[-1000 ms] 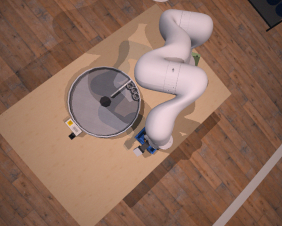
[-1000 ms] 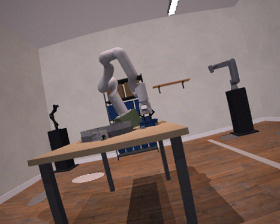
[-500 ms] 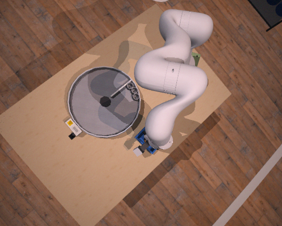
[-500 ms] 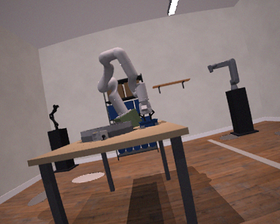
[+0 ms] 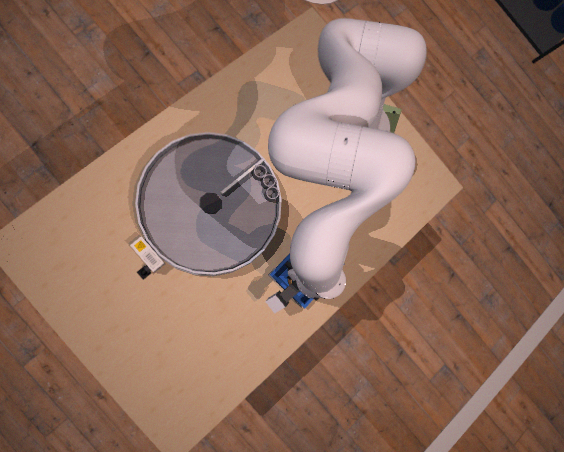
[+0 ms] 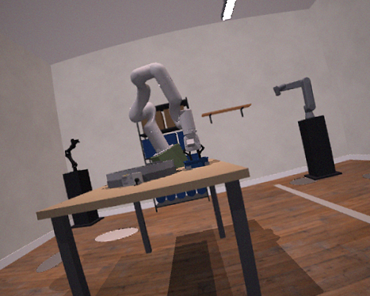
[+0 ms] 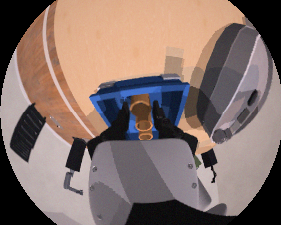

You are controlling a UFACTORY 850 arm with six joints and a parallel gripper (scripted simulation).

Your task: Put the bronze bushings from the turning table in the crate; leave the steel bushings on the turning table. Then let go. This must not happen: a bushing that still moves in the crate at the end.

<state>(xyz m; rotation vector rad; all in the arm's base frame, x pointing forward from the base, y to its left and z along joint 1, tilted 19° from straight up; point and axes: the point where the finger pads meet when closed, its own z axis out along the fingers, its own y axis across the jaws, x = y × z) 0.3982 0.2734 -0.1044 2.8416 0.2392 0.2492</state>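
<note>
Now: hand 5 cm past the blue crate, 1 cm to the left of it and 3 cm above it. Round my hand: round grey turning table (10 cm ahead, 34 cm to the right).
</note>
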